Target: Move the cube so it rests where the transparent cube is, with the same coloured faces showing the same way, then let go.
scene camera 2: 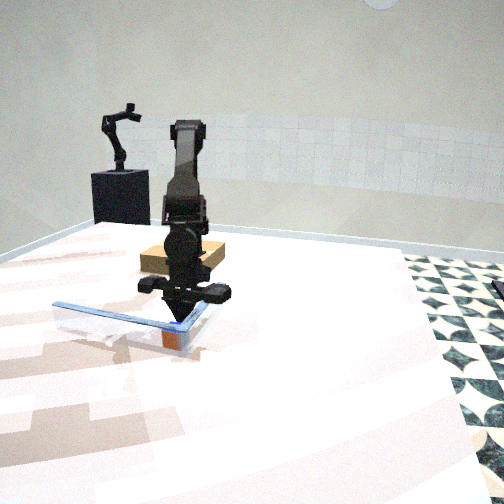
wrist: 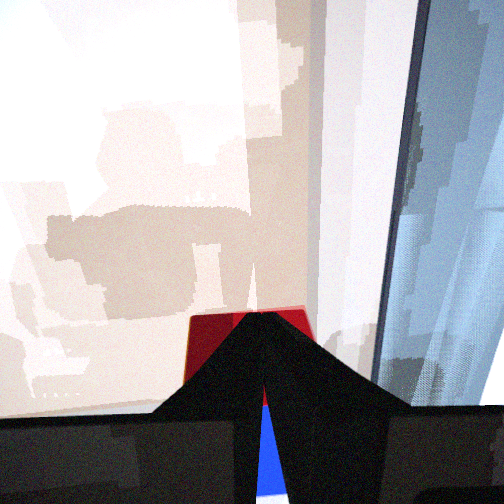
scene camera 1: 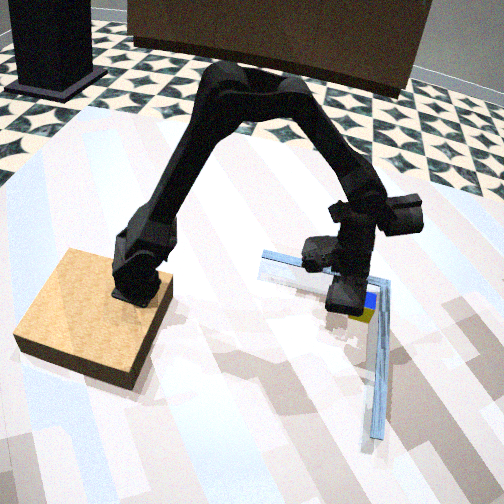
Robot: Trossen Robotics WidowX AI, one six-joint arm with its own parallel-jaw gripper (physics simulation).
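Observation:
The cube (scene camera 1: 369,304) sits on the table in the inner corner of an L-shaped glassy rail, mostly hidden by my gripper (scene camera 1: 350,300). In scene camera 1 it shows blue and yellow faces; in scene camera 2 an orange face (scene camera 2: 174,338); in the wrist view a red face (wrist: 222,338) and a blue strip (wrist: 268,450). In the wrist view my fingers (wrist: 262,345) meet in a point over the cube, pressed together above it. No separate transparent cube can be made out.
The L-shaped transparent rail (scene camera 1: 380,370) runs from the corner toward the front and to the left (scene camera 2: 110,318). My arm's base stands on a wooden block (scene camera 1: 92,315). A dark pedestal (scene camera 2: 120,195) with a second small arm stands at the back.

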